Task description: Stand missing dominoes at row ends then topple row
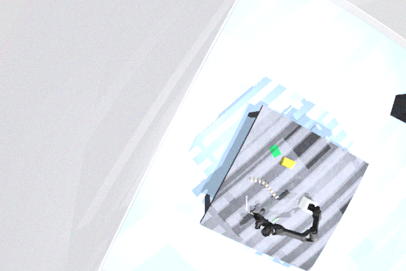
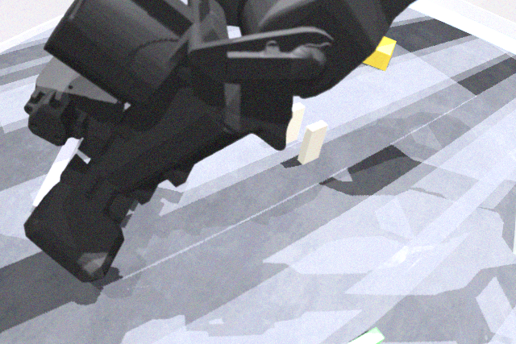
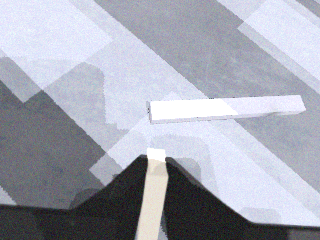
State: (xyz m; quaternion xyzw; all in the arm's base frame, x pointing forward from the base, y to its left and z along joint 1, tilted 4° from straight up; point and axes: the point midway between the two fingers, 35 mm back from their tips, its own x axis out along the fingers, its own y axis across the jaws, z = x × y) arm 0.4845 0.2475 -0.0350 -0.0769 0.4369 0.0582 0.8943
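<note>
Right now the white flat bar is 70 mm ahead of my gripper tip, 60 mm to the right of it and 40 mm below it. From my gripper tip the other things lie so: yellow block 560 mm to the right, 150 mm behind, 30 mm below; pale green piece 270 mm behind, 40 mm below; green patch 620 mm to the right, 40 mm below, 10 mm ahead.
</note>
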